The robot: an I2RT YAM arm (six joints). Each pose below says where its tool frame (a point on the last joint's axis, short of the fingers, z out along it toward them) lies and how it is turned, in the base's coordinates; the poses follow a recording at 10 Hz.
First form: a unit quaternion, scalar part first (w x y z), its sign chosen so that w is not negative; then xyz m.
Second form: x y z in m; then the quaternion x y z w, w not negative. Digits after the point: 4 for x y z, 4 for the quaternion.
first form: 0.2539 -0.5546 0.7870 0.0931 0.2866 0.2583 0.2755
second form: 0.2866 0.2583 0.2755 -0.5546 0.7870 0.0931 0.2539
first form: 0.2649 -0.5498 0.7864 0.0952 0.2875 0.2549 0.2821
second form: 0.2875 0.2549 0.2821 -0.5498 0.7864 0.0952 0.2649
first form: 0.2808 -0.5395 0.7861 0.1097 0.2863 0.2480 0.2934
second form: 0.2863 0.2480 0.2934 -0.5395 0.7861 0.1097 0.2808
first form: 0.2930 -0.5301 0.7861 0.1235 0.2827 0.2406 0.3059
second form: 0.2827 0.2406 0.3059 -0.5301 0.7861 0.1235 0.2930
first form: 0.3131 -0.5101 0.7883 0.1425 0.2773 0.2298 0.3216
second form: 0.2773 0.2298 0.3216 -0.5101 0.7883 0.1425 0.3131
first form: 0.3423 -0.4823 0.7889 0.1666 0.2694 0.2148 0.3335
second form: 0.2694 0.2148 0.3335 -0.4823 0.7889 0.1666 0.3423
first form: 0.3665 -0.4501 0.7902 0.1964 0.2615 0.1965 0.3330
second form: 0.2615 0.1965 0.3330 -0.4501 0.7902 0.1964 0.3665
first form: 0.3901 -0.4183 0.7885 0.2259 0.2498 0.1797 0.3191
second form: 0.2498 0.1797 0.3191 -0.4183 0.7885 0.2259 0.3901
